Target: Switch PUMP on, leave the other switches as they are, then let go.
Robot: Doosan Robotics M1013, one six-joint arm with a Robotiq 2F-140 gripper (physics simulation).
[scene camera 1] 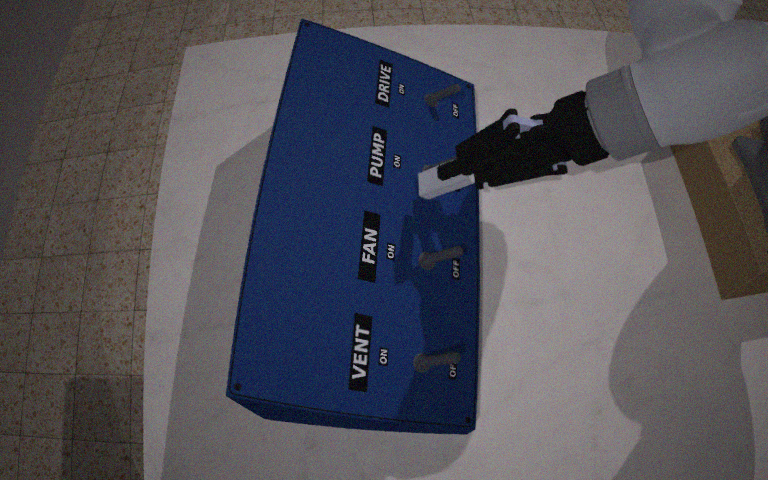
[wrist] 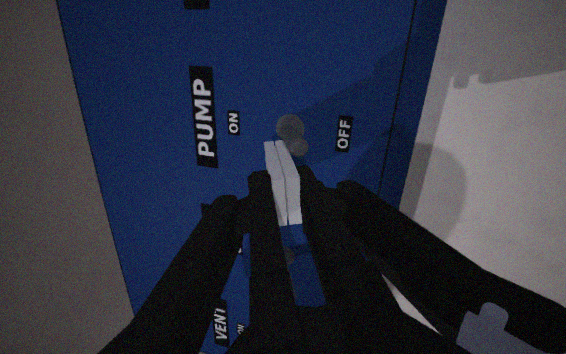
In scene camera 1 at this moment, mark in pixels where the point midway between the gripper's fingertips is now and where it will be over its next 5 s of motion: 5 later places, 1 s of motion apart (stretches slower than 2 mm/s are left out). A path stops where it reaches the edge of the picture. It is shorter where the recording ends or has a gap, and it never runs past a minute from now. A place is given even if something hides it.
My gripper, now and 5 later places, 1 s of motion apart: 422, 186; 409, 177; 404, 157; 392, 151; 502, 165; 463, 172
